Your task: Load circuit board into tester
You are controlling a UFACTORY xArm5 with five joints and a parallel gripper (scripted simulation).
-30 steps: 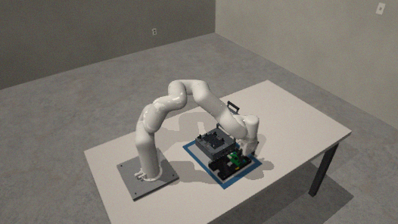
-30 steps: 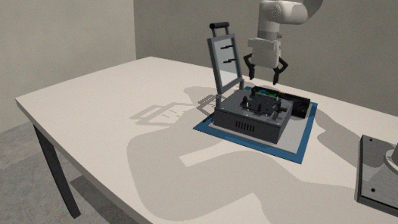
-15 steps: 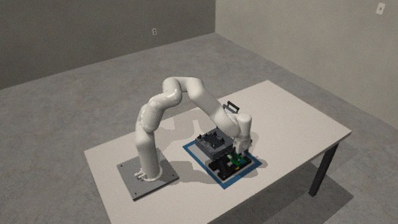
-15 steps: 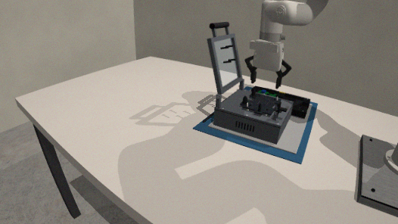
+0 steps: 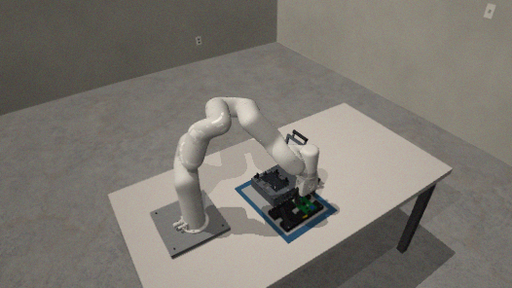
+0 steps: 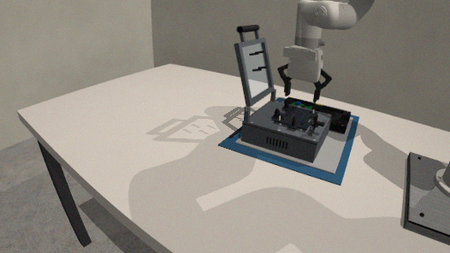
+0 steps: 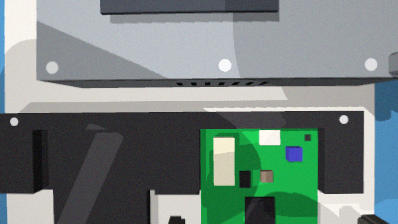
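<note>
My hand is 4 cm above the green circuit board. Also, from my hand: dark nest: 4 cm behind, 17 cm to the left, 1 cm above; then tester lid: 8 cm ahead, 17 cm to the left, 12 cm above.
</note>
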